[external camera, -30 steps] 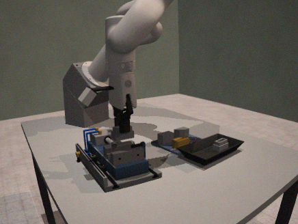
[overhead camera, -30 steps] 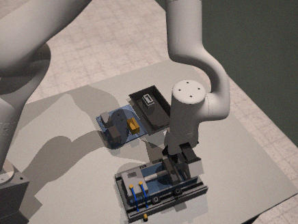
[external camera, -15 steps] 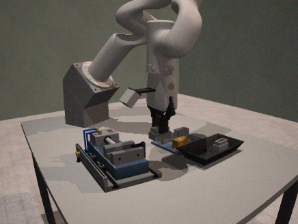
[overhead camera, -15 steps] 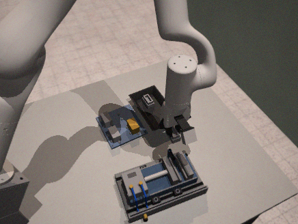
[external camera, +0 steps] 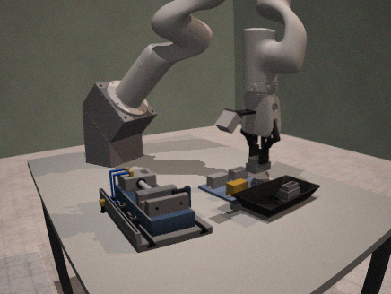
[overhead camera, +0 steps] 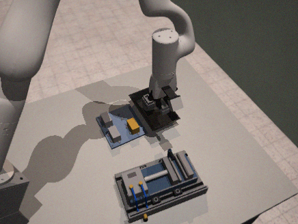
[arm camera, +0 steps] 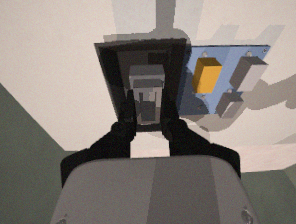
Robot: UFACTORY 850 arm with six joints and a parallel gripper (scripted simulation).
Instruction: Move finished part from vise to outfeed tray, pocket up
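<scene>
Now: hand 130 mm past the orange block, 130 mm above it and 20 mm to the right of it. Also, from my hand: blue plate (170 mm behind, 160 mm below, 50 mm to the left); then blue vise (260 mm to the right, 120 mm below, 90 mm behind).
</scene>
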